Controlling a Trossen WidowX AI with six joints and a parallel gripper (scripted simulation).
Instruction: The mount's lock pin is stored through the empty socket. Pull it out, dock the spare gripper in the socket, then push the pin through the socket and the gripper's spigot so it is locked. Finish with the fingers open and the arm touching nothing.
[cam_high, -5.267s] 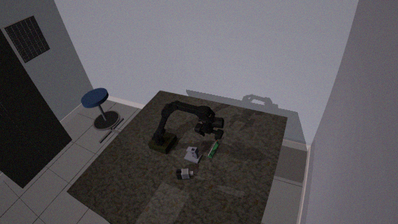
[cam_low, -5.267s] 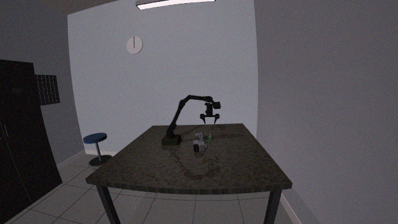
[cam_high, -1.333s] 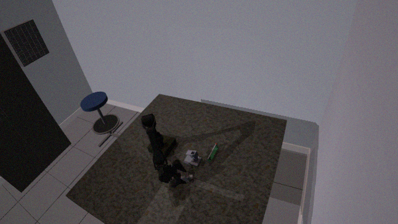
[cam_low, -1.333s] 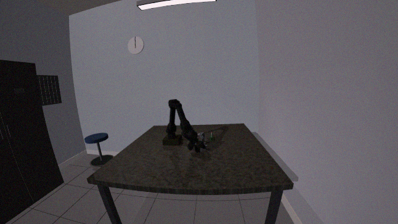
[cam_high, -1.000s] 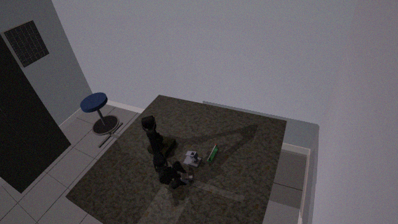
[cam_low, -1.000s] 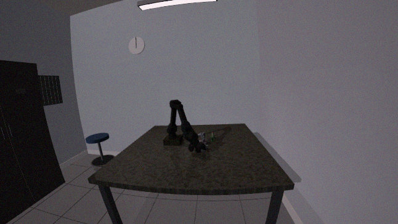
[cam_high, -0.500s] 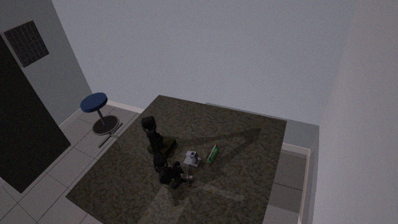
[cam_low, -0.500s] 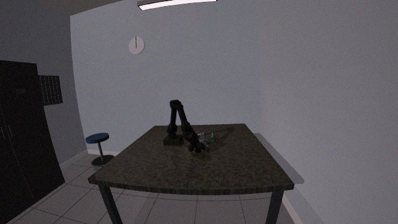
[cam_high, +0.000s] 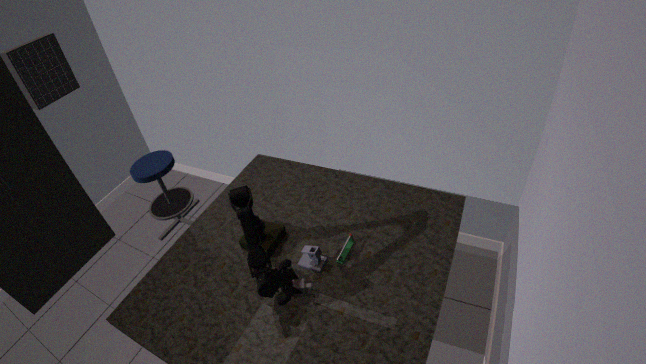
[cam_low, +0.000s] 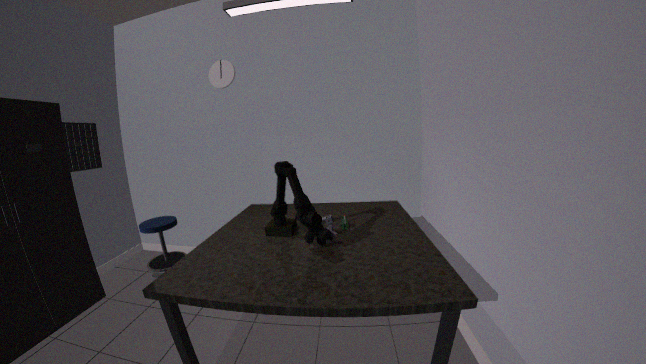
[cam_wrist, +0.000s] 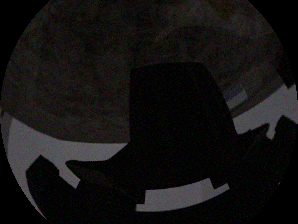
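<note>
Right now my gripper tip is 10 mm past the grey mount, 160 mm to the right of it and 10 mm below it. Also, from my gripper tip: spare gripper (10 mm behind, 10 mm above); green bracket (100 mm ahead, 260 mm to the left, 10 mm below).
</note>
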